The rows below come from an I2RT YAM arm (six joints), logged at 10 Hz.
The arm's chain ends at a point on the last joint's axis. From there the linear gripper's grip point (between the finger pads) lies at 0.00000 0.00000 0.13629 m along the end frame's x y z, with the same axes.
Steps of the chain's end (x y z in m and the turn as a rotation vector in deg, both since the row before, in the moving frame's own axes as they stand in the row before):
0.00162 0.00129 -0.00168 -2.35 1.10 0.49
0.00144 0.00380 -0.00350 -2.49 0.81 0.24
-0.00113 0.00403 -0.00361 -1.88 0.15 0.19
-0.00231 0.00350 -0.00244 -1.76 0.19 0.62
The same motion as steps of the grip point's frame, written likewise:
0.00421 0.00689 -0.00182 -2.35 1.10 0.49
0.00335 0.00972 -0.00364 -2.49 0.81 0.24
-0.00078 0.00850 -0.00368 -1.88 0.15 0.19
-0.00188 0.00769 -0.00251 -1.76 0.19 0.62

